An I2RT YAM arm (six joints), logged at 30 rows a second.
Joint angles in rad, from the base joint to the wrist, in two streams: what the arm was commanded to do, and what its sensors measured. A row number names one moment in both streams.
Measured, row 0:
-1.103, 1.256, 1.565, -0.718, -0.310, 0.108
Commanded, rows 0 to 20:
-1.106, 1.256, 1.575, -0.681, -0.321, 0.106
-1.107, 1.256, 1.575, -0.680, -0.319, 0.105
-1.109, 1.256, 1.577, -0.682, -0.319, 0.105
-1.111, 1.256, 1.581, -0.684, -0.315, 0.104
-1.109, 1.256, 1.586, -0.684, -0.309, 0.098
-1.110, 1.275, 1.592, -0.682, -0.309, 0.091
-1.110, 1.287, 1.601, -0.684, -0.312, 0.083
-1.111, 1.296, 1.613, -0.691, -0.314, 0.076
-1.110, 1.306, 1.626, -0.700, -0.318, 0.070
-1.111, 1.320, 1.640, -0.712, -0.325, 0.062
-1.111, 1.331, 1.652, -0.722, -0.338, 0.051
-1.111, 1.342, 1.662, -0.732, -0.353, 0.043
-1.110, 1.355, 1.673, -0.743, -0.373, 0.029
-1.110, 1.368, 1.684, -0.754, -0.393, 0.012
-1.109, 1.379, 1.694, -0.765, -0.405, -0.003
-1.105, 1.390, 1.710, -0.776, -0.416, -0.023
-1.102, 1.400, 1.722, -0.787, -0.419, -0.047
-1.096, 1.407, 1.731, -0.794, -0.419, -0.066
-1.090, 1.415, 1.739, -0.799, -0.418, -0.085
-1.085, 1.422, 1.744, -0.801, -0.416, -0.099
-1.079, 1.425, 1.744, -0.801, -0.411, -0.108
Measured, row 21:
-1.089, 1.414, 1.731, -0.776, -0.384, -0.037
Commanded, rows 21 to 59:
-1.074, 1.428, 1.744, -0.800, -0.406, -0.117
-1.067, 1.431, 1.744, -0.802, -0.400, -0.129
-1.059, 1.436, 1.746, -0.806, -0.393, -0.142
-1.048, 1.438, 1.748, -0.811, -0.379, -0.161
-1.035, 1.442, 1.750, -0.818, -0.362, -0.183
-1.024, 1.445, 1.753, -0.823, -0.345, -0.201
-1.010, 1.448, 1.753, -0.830, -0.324, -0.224
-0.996, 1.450, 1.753, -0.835, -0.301, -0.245
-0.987, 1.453, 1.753, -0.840, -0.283, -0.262
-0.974, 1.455, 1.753, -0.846, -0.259, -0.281
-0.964, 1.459, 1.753, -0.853, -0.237, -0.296
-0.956, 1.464, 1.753, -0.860, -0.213, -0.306
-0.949, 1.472, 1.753, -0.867, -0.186, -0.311
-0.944, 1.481, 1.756, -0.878, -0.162, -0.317
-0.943, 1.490, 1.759, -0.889, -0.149, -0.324
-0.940, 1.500, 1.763, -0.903, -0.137, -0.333
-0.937, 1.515, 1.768, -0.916, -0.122, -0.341
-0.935, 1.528, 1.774, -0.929, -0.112, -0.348
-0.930, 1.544, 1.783, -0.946, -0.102, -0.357
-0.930, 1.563, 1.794, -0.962, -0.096, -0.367
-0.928, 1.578, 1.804, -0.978, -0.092, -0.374
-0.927, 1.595, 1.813, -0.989, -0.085, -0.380
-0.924, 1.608, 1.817, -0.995, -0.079, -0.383
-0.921, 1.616, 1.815, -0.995, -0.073, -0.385
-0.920, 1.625, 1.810, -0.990, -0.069, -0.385
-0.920, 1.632, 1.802, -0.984, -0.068, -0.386
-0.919, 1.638, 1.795, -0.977, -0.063, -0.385
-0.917, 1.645, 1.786, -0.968, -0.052, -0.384
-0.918, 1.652, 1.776, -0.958, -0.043, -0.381
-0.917, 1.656, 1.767, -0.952, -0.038, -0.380
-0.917, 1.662, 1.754, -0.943, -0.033, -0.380
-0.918, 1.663, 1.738, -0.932, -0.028, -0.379
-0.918, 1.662, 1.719, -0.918, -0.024, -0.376
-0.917, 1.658, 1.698, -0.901, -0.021, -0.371
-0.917, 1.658, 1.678, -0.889, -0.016, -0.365
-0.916, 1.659, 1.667, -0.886, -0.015, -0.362
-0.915, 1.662, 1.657, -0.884, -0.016, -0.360
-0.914, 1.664, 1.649, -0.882, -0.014, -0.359
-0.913, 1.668, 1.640, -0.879, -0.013, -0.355
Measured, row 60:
-0.917, 1.662, 1.656, -0.915, -0.022, -0.366
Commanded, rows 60 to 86:
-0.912, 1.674, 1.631, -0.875, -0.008, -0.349
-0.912, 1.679, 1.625, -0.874, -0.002, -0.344
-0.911, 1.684, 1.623, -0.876, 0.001, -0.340
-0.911, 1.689, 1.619, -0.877, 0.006, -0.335
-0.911, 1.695, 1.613, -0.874, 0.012, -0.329
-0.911, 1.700, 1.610, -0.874, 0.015, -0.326
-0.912, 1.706, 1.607, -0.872, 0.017, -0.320
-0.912, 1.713, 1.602, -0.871, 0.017, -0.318
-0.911, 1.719, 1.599, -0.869, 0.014, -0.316
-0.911, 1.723, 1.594, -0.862, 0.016, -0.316
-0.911, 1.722, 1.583, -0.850, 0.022, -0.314
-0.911, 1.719, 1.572, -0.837, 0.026, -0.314
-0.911, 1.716, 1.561, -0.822, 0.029, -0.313
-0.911, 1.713, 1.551, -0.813, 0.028, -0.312
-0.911, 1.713, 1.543, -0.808, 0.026, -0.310
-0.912, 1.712, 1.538, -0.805, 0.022, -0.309
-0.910, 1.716, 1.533, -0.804, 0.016, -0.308
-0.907, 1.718, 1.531, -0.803, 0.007, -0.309
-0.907, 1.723, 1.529, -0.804, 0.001, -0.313
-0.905, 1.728, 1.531, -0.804, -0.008, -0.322
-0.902, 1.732, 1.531, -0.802, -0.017, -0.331
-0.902, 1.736, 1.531, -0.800, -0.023, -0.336
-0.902, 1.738, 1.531, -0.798, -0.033, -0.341
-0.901, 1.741, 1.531, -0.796, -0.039, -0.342
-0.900, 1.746, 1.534, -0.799, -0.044, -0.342
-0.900, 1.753, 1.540, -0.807, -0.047, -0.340
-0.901, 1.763, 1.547, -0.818, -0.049, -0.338
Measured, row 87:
-0.902, 1.747, 1.534, -0.816, -0.018, -0.329
